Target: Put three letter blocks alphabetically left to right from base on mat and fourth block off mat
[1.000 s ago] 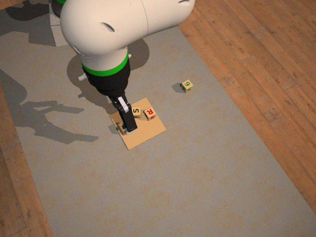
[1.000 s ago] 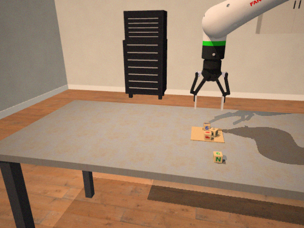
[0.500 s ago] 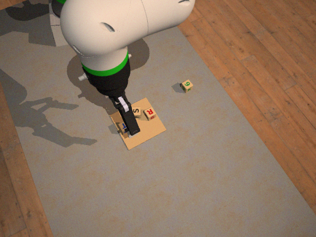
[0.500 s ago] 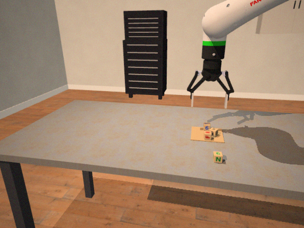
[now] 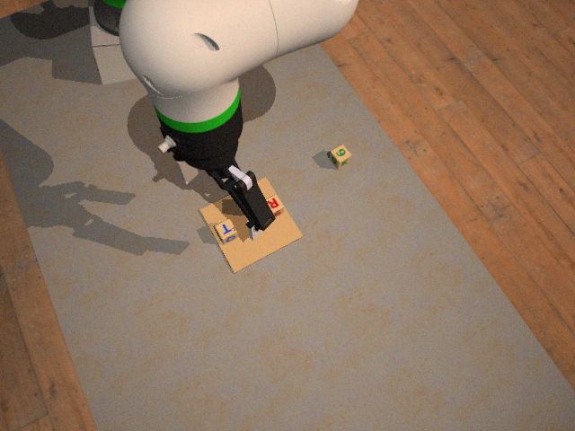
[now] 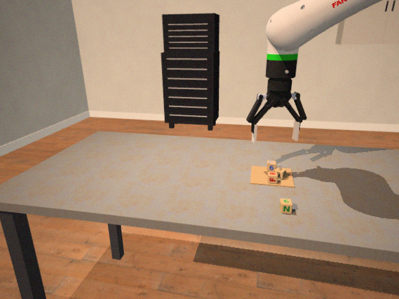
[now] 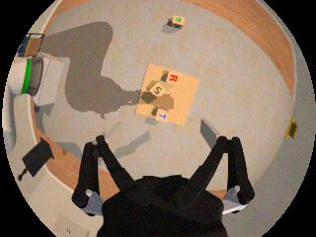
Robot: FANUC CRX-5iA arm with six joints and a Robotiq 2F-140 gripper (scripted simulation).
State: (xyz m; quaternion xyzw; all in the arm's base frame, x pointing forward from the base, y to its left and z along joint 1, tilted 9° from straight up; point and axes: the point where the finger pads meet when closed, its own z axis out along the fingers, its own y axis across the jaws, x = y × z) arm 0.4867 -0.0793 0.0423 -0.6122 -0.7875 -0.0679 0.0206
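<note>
Now: the S block 20 mm behind my hand, 50 mm to the left of it and 110 mm below it. From my hand the other things lie so: tan mat: 10 mm ahead, 40 mm to the left, 130 mm below; then green-marked block: 10 mm behind, 260 mm to the left, 110 mm below.
</note>
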